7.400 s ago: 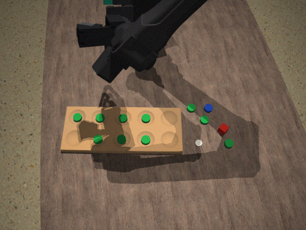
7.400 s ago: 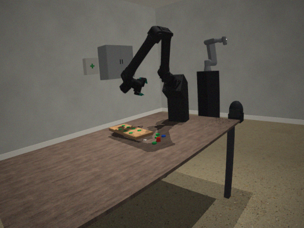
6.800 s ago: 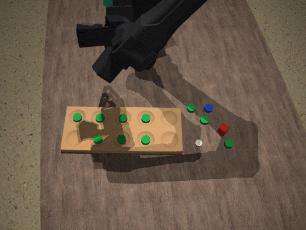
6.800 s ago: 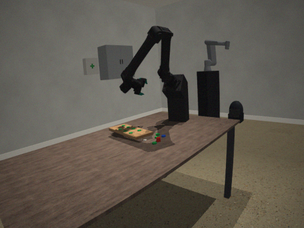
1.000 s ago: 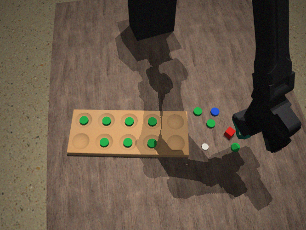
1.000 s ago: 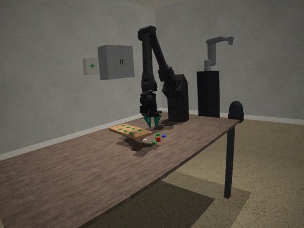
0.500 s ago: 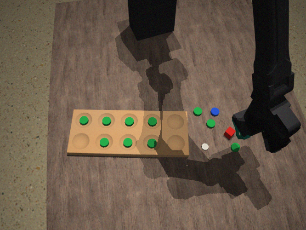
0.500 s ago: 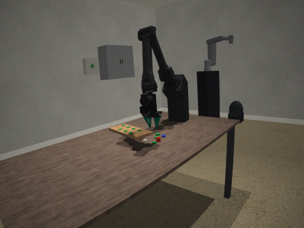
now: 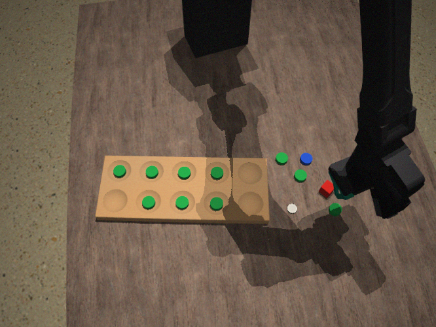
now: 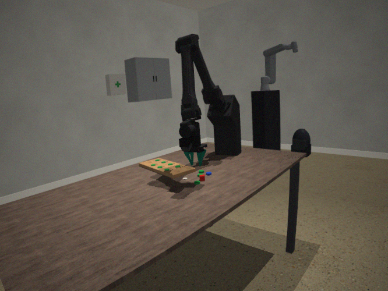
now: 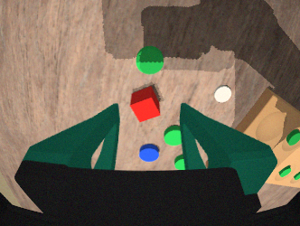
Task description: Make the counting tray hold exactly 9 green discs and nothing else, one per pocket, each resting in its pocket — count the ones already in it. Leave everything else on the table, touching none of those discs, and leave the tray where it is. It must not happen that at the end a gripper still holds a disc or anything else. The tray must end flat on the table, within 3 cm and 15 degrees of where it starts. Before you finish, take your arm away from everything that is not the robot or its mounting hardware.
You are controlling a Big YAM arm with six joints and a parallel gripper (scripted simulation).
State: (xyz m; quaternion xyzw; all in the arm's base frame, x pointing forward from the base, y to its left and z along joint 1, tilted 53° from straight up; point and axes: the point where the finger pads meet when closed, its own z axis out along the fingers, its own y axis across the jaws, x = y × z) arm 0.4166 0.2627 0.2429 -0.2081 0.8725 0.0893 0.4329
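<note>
The red cube lies 4 cm behind my hand, 3 cm to the right of it and 9 cm below it. From my hand the other things lie so: white disc: 3 cm ahead, 9 cm to the right, 10 cm below; counting tray: 5 cm ahead, 34 cm to the right, 9 cm below; blue disc: 11 cm behind, 9 cm to the right, 9 cm below.
</note>
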